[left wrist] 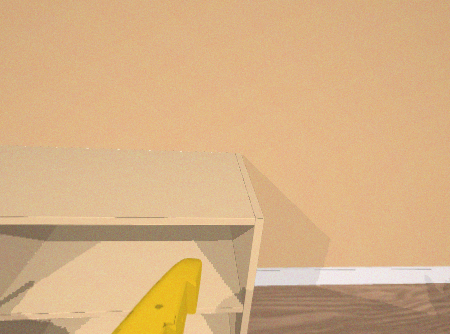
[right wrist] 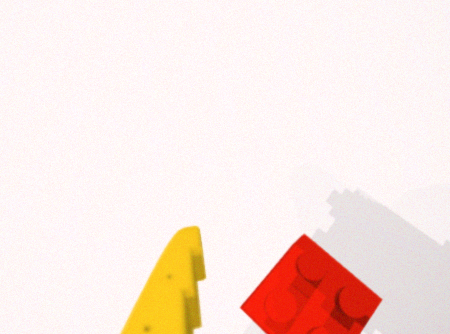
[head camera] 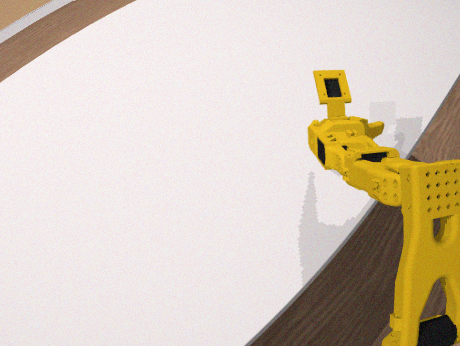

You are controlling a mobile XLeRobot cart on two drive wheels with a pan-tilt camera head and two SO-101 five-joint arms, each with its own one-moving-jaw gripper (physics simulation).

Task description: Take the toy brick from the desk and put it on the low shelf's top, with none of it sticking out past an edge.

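Places are measured from the left arm's base along level axes (x ahead, y left, z up), in millimetres.
Pixels of known places: left hand, tool point: [left wrist: 199, 279]; right hand, tool point: [right wrist: 202, 245] [head camera: 317, 123].
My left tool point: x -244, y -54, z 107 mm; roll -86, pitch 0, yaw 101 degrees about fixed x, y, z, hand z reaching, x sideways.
Behind a point stands the place of what it marks.
The red toy brick [right wrist: 310, 295] {z -36, x 324, y -468 mm} sits on the white desk [head camera: 150, 175] {z -55, x 422, y -223 mm} [right wrist: 100, 100] {z -55, x 447, y -440 mm}, cut off by the bottom edge of the right wrist view; it does not show in the head view. My right gripper [head camera: 345, 137] [right wrist: 225, 280] {z -1, x 349, y -445 mm} is wide open: one notched jaw shows left of the brick, apart from it, and the moving jaw is out of the wrist picture. My left gripper [left wrist: 215, 290] {z 107, x -244, y -54 mm} is also wide open, with one jaw showing in front of the low shelf [left wrist: 125, 185] {z -165, x -697, y -391 mm}. The shelf's top shows in the left wrist view, with its right end at mid-picture.
The desk's curved edge runs diagonally beneath my right arm [head camera: 375, 177] {z 161, x 154, y -341 mm} in the head view, with brown wood floor [head camera: 310, 300] {z -775, x 349, y -545 mm} beyond it. A tan wall [left wrist: 225, 75] {z 74, x -1015, y -240 mm} stands behind the shelf, with a white baseboard [left wrist: 375, 276] {z -729, x -1237, y 444 mm} to the shelf's right.
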